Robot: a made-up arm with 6 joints.
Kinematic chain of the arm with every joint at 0, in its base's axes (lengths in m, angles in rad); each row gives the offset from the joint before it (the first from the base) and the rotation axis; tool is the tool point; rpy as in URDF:
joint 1: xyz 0 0 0.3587 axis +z
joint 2: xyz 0 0 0 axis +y
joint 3: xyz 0.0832 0 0.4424 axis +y
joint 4: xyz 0.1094 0 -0.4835 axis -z
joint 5: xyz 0 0 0 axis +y
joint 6: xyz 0.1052 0 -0.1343 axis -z
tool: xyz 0 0 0 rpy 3.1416 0 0
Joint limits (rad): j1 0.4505..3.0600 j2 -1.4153..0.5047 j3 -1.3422..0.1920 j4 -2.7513..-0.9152 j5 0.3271..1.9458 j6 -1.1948..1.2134
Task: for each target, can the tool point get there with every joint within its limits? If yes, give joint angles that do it. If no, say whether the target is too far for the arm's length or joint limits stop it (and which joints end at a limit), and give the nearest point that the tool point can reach.
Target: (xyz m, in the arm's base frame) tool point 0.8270 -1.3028 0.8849
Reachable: no: too far | nearest point 0.2522 -0.3972 1.1005 | short by 1.094 m
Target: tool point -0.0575 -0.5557 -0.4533
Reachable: no: joint limits stop it (at a limit: joint 1, joint 2, joint 5) | nearest point -0.1396 -0.0442 0.0678 | short by 0.735 m
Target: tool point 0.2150 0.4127 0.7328
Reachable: yes | joints 1.1513 -0.6428 -0.6759 -2.3339 0.8961 0.6290
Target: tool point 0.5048 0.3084 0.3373
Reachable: yes | joints 0.7920 0.2671 -0.8784 -1.2644 1.7347 -0.8155
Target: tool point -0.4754 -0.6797 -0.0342
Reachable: no: joint limits stop it (at a limit: joint 1, joint 2, joint 5) | nearest point -0.4046 -0.0236 0.0619 | short by 0.667 m
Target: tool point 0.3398 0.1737 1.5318
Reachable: no: too far | nearest point 0.2455 0.1255 1.2063 | short by 0.342 m
